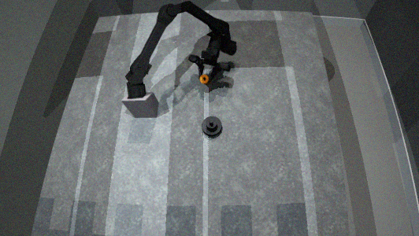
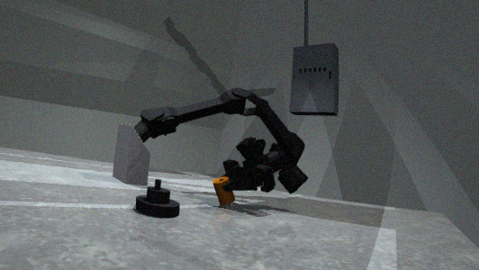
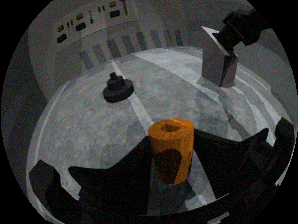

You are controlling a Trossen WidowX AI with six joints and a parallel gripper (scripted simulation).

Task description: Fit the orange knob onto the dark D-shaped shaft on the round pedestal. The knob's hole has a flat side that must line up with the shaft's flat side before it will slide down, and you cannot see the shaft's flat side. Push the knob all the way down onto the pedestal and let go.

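The dark pedestal is 2 cm ahead of my gripper tip, 20 cm to the right of it and 1 cm below it. The rest, counted from my gripper tip: knob (1 cm ahead, 1 cm to the left, 1 cm below).
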